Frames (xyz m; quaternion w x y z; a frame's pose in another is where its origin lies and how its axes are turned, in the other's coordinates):
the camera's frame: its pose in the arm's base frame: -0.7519 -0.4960 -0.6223 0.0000 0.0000 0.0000 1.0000
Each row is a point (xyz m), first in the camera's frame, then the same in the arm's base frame.
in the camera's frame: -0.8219 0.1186 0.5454
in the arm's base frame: 0.0700 -0.6146 -0.0769
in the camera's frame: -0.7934 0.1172 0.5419
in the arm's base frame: 0.0415 -0.6132 -0.0804
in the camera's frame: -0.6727 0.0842 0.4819
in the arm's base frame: -0.0792 -0.5802 -0.1404
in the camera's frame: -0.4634 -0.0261 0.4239
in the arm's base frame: -0.2885 -0.4699 -0.1984
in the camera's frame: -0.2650 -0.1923 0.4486
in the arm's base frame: -0.4869 -0.3037 -0.1737
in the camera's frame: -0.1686 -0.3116 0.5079
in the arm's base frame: -0.5833 -0.1844 -0.1144
